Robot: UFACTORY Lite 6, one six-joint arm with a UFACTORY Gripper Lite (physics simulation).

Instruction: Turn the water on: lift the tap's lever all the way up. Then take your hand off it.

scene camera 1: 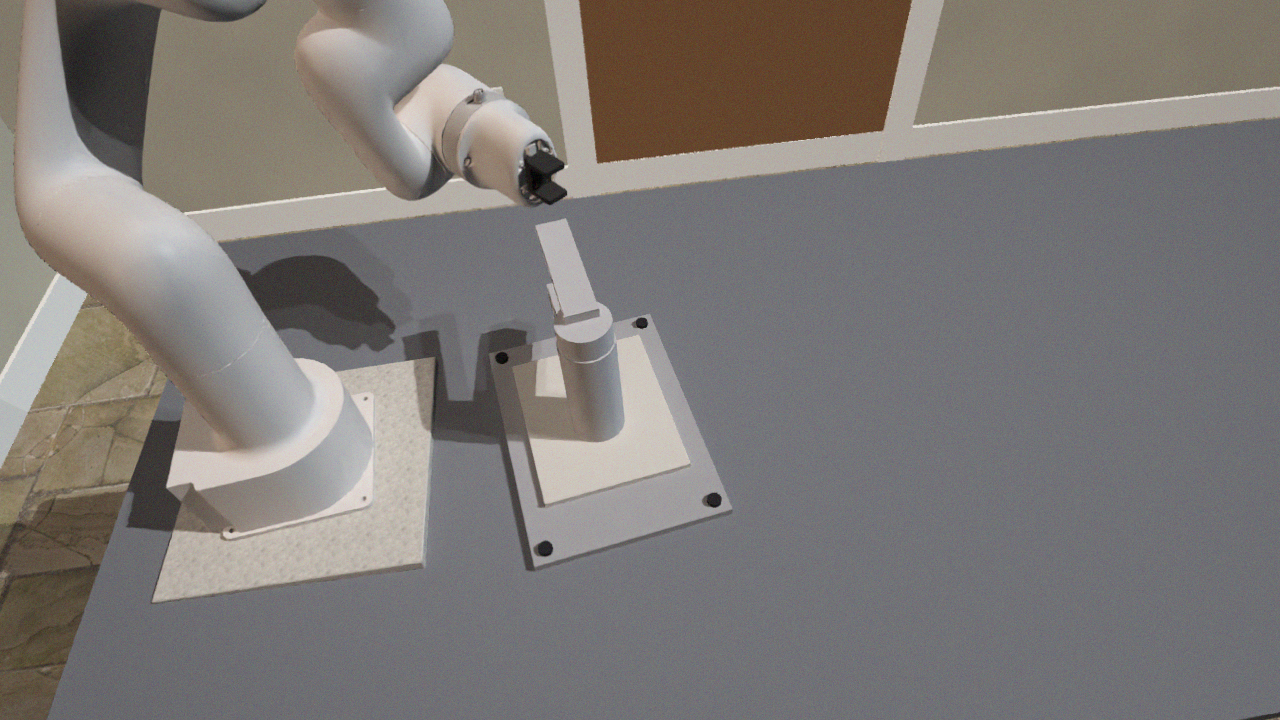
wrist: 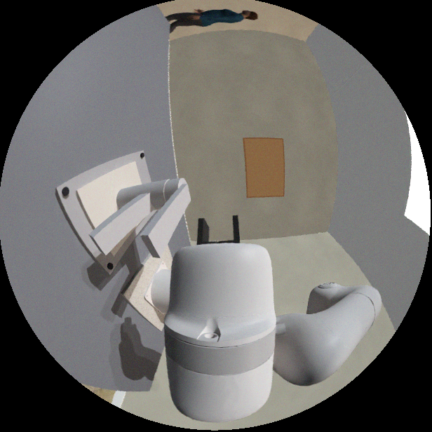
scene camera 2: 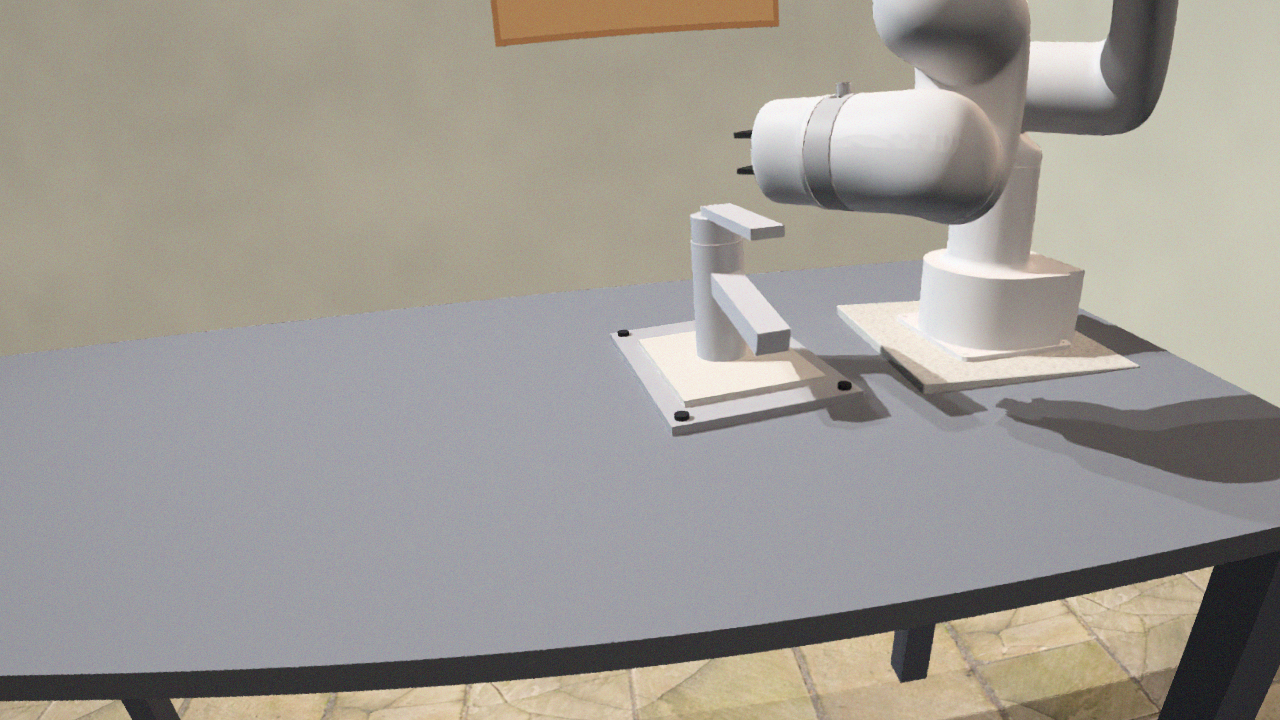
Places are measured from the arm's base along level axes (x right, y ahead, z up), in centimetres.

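Pixels of known places: hand at its tool point: (scene camera 1: 549, 179) (scene camera 2: 753, 151); arm's base at its link origin: (scene camera 1: 308, 462) (scene camera 2: 977, 333).
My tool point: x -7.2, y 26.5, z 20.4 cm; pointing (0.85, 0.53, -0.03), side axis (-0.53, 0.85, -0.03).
Note:
For each thing: its middle in the pictures, then the offset to it from my tool point. "spot": a spot on its surface instead.
- tap's grey body at a spot on its surface: (scene camera 1: 595, 394) spot: dx +12.5, dy +0.2, dz -12.7 cm
- thicker spout at the middle of its body: (scene camera 2: 747, 309) dx +3.1, dy -0.1, dz -13.2 cm
- cream slab at a spot on its surface: (scene camera 1: 644, 456) spot: dx +14.9, dy +3.4, dz -19.6 cm
- grey plate at the middle of its body: (scene camera 1: 599, 425) (scene camera 2: 721, 360) dx +10.0, dy +0.3, dz -20.4 cm
The tap's grey body (scene camera 1: 595, 394) (scene camera 2: 718, 304) (wrist: 142, 194) stands upright. Its flat lever (scene camera 1: 567, 268) (scene camera 2: 742, 221) (wrist: 167, 220) extends from the top, looks about level, and lies above the thicker spout (scene camera 2: 750, 313) (wrist: 120, 225), pointing the same way. In scene camera 1 the lever hides most of the spout. My gripper (scene camera 1: 559, 179) (scene camera 2: 737, 153) (wrist: 218, 218) is open, with its two black fingers apart and nothing between them. In scene camera 2 it shows higher than the lever; it is apart from the tap.
The tap stands on a cream slab (scene camera 1: 644, 456) (scene camera 2: 680, 376) on a grey plate (scene camera 1: 626, 528) (scene camera 2: 760, 404) (wrist: 77, 212) with black bolts. The arm's base (scene camera 1: 277, 474) (scene camera 2: 998, 304) stands on a speckled board (scene camera 1: 393, 537) beside it. A wall with an orange-brown panel (scene camera 2: 635, 17) (wrist: 265, 167) rises behind.

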